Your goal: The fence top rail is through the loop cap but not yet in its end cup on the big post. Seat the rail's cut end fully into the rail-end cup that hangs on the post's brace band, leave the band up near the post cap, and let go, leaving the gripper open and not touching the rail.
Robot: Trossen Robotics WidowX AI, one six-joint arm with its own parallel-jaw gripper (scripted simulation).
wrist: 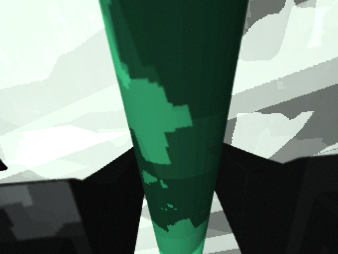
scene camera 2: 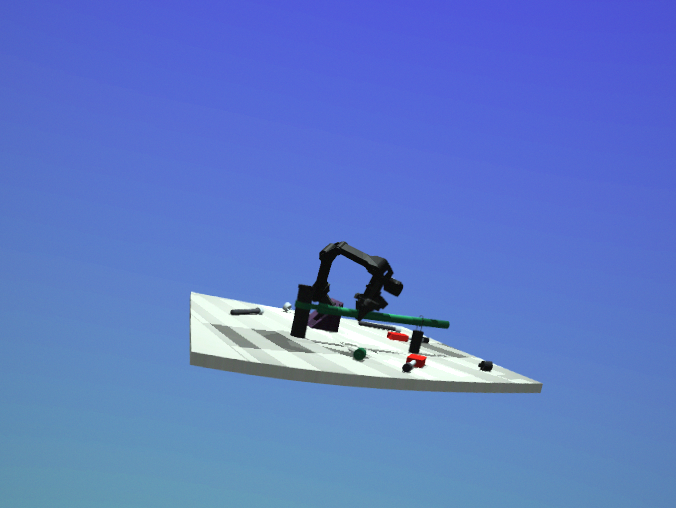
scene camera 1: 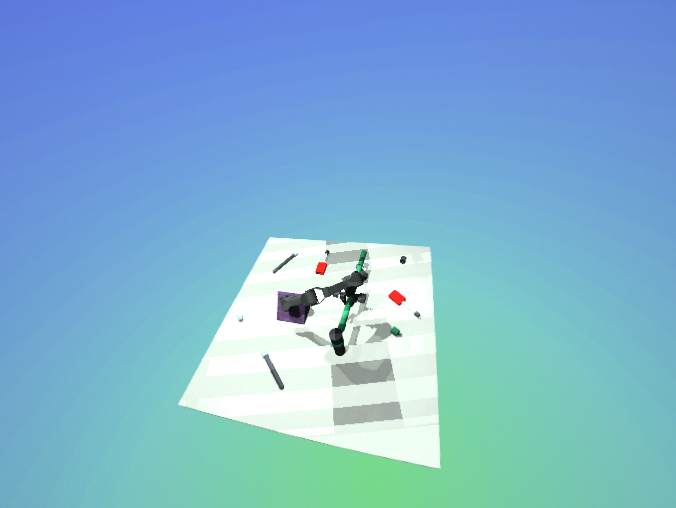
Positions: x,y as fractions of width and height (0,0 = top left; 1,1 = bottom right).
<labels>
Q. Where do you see a big black post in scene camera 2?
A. At 0.44,0.64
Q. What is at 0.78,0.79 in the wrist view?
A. My gripper.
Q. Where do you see a green top rail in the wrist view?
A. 0.52,0.29
</labels>
